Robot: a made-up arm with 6 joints. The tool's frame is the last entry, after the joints. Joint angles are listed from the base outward. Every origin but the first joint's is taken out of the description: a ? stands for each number. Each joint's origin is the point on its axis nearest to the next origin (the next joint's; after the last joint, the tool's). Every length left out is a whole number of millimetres.
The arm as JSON. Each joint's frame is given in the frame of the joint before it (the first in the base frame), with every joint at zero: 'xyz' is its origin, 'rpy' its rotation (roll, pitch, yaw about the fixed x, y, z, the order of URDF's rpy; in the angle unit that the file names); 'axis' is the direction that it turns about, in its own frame. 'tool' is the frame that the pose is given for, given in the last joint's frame.
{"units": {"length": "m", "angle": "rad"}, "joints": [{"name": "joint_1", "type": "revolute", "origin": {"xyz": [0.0, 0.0, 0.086], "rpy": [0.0, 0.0, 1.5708]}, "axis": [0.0, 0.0, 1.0]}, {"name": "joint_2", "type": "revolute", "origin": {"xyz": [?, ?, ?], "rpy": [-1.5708, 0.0, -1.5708]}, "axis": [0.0, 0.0, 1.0]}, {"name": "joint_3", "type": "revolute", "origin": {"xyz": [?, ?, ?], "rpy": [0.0, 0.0, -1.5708]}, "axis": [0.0, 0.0, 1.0]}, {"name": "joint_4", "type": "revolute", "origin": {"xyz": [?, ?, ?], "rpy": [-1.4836, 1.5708, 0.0]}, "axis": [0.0, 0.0, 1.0]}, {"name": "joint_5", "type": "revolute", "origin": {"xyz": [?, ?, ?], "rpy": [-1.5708, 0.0, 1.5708]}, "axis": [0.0, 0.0, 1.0]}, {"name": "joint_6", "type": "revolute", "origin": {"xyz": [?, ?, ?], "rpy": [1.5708, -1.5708, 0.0]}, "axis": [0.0, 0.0, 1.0]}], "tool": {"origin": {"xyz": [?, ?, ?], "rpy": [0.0, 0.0, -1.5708]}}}
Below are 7 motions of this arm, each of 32 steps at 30 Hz.
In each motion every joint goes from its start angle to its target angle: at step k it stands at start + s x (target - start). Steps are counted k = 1, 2, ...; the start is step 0. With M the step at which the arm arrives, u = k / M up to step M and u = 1 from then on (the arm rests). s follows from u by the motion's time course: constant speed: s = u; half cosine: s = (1 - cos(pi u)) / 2; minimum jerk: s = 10 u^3 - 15 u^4 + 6 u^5.
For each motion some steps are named. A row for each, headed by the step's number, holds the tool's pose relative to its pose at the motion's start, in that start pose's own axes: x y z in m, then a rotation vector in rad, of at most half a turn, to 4 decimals.
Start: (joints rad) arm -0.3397 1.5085 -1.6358 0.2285 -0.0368 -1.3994
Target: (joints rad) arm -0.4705 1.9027 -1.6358 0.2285 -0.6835 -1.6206
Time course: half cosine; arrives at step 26
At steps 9, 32:
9: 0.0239 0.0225 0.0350 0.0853 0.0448 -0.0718
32: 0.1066 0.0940 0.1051 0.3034 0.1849 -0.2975

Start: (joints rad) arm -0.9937 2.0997 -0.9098 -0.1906 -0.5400 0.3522
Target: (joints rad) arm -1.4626 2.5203 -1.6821 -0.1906 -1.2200 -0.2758
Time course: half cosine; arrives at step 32
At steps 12, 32:
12: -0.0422 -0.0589 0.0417 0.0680 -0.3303 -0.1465
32: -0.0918 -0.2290 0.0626 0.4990 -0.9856 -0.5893

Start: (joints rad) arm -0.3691 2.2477 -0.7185 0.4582 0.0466 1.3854
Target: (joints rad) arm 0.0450 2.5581 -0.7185 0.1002 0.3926 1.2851
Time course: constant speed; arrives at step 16
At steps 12, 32:
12: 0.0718 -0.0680 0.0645 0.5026 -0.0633 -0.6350
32: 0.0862 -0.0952 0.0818 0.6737 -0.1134 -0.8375

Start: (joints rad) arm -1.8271 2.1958 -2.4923 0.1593 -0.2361 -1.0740
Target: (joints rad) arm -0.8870 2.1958 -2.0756 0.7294 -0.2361 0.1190
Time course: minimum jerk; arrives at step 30
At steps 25, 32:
25: -0.3117 0.2291 -0.1996 -0.8974 0.4644 1.8711
32: -0.3222 0.2319 -0.2128 -0.9300 0.5133 1.9198

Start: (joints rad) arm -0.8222 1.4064 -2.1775 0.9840 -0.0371 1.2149
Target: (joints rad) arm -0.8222 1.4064 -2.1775 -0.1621 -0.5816 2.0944
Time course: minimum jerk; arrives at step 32
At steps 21, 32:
21: 0.0156 0.0231 -0.0062 -0.3849 0.2069 -0.1966
32: 0.0265 0.0236 -0.0103 -0.4295 0.3728 -0.2496

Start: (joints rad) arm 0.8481 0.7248 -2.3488 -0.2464 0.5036 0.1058
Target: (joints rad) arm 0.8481 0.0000 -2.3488 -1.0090 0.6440 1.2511
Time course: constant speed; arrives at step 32
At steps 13, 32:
13: -0.0947 -0.0380 -0.1391 0.1693 -0.2884 0.2547
32: -0.1514 -0.0889 -0.3848 0.2995 -0.8530 0.6959

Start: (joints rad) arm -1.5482 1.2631 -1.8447 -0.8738 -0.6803 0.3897
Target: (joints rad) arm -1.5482 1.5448 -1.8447 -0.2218 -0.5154 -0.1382
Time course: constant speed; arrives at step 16
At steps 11, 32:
11: 0.1059 0.0124 0.0107 0.2153 0.2252 0.0726
32: 0.1558 0.0236 0.0080 0.2862 0.3641 0.1038

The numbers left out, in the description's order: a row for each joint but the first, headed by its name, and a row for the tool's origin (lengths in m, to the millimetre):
joint_2: 0.0 0.0 0.0
joint_3: -0.358 -0.049 0.0
joint_4: 0.033 0.189 0.0
joint_5: 0.0 0.0 0.0
joint_6: 0.0 -0.066 0.0
tool: 0.0 0.0 0.0

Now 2 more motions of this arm.
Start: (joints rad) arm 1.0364 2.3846 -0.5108 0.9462 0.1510 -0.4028
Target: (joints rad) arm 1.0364 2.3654 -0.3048 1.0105 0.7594 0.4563
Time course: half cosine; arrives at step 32
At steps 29, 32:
29: 0.0755 -0.0076 -0.0168 0.1285 0.7206 0.9290
32: 0.0769 -0.0077 -0.0176 0.1376 0.7363 0.9486

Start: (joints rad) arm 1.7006 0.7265 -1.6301 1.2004 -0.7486 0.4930
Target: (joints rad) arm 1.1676 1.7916 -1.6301 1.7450 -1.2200 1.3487
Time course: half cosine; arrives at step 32
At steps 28, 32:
28: -0.1649 -0.4110 0.0727 -0.1165 -1.0675 -0.0171
32: -0.1820 -0.4206 0.0702 -0.1526 -1.1100 -0.0283

